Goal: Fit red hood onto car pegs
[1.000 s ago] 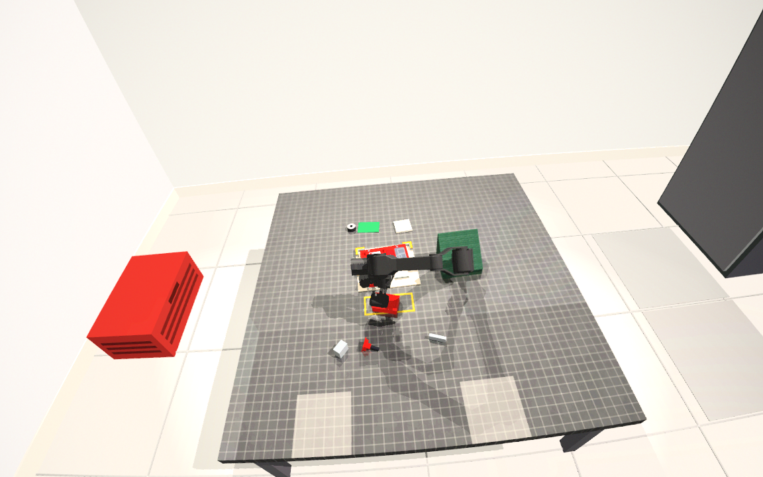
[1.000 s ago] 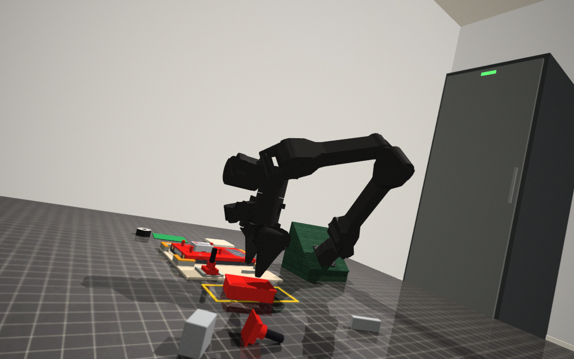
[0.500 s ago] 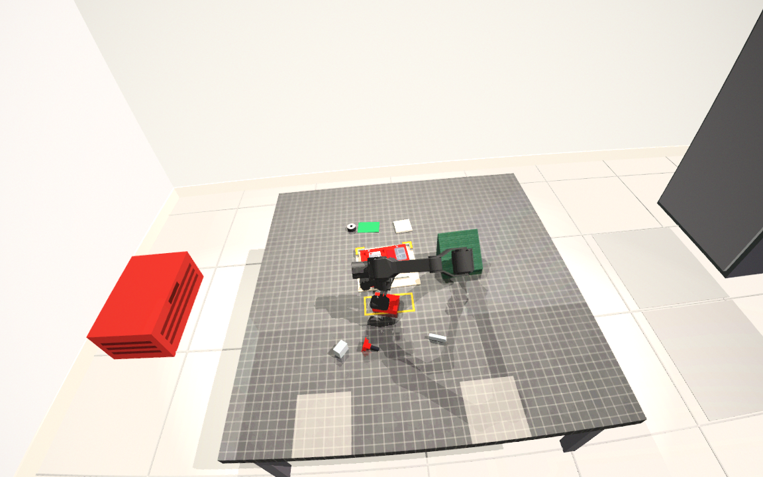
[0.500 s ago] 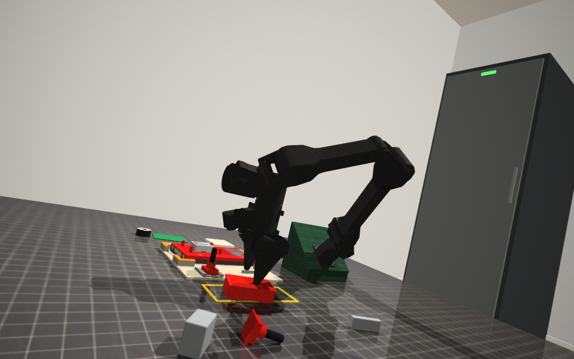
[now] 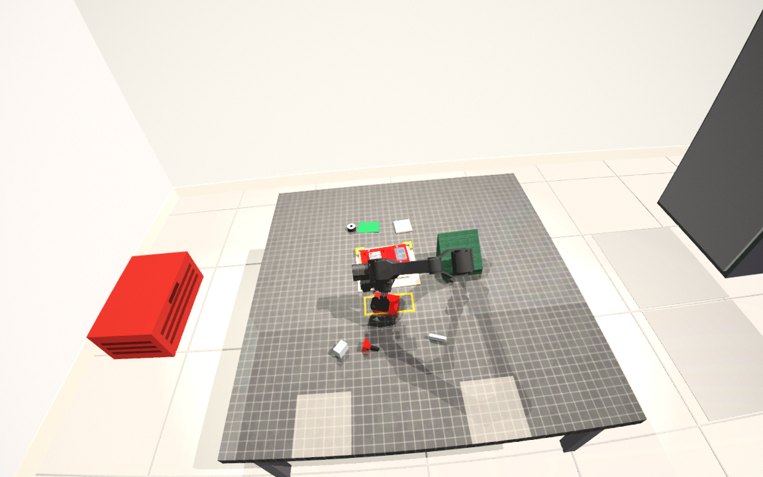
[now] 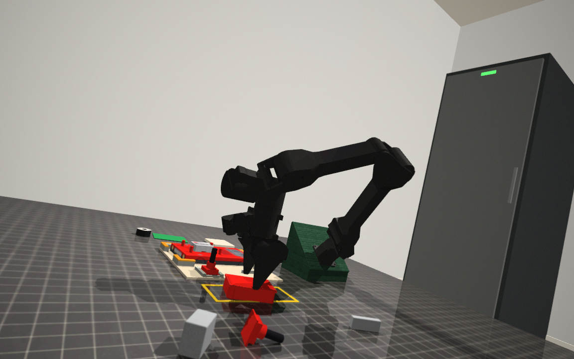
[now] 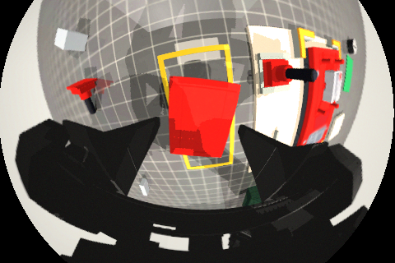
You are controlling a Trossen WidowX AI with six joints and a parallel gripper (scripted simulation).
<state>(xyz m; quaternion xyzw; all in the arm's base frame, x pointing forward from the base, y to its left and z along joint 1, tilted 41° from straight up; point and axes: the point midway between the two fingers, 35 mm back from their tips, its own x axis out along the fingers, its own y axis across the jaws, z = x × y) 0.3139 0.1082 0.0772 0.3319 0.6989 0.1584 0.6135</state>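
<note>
Right now my gripper tip is 1 cm above the red hood. From my gripper tip the other things lie so: grey engine block: 2 cm ahead, 22 cm to the right; cream jig: 1 cm behind, 21 cm to the right, 2 cm below; small grey bar: 17 cm behind, 17 cm to the left, 2 cm below.
</note>
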